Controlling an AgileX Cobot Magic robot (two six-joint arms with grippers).
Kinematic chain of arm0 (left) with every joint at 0, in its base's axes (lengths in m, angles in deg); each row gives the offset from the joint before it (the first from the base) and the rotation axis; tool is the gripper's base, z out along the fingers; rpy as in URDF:
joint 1: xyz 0 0 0.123 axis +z
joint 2: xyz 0 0 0 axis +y
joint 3: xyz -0.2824 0 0.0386 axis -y
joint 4: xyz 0.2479 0 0.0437 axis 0.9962 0 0.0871
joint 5: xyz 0 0 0 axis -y
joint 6: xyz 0.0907 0 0.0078 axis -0.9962 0 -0.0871
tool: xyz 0 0 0 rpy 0 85 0
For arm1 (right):
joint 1: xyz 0 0 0.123 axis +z
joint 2: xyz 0 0 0 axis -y
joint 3: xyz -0.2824 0 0.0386 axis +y
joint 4: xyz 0.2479 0 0.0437 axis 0.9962 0 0.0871
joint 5: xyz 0 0 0 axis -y
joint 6: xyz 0.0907 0 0.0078 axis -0.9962 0 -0.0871
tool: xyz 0 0 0 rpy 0 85 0
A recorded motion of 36 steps. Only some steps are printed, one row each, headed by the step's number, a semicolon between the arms.
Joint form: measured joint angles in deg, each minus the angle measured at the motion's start. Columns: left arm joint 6, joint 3, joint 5, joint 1, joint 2, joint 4; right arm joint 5, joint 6, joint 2, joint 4, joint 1, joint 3.
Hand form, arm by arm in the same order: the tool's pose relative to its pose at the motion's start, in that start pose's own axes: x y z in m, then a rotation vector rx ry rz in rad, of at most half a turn. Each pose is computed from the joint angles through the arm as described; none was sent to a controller.
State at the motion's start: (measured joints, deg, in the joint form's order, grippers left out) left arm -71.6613 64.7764 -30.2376 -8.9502 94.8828 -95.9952; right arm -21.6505 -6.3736 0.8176 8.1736 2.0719 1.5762
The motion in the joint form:
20: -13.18 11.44 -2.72 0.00 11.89 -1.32; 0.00 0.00 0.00 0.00 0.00 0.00
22: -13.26 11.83 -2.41 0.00 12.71 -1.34; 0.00 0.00 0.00 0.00 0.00 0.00
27: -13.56 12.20 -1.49 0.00 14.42 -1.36; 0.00 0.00 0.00 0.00 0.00 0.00
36: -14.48 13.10 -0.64 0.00 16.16 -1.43; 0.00 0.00 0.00 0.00 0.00 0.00
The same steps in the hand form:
20: -0.0128 0.0221 0.0510 0.0468 0.0042 0.2063; 0.0000 0.0000 0.0000 0.0000 0.0000 0.0000
22: -0.0114 0.0255 0.0545 0.0394 0.0090 0.2035; 0.0000 0.0000 0.0000 0.0000 0.0000 0.0000
27: -0.0061 0.0343 0.0619 0.0169 0.0247 0.1965; 0.0000 0.0000 0.0000 0.0000 0.0000 0.0000
36: -0.0031 0.0419 0.0693 -0.0015 0.0334 0.2042; 0.0000 0.0000 0.0000 0.0000 0.0000 0.0000

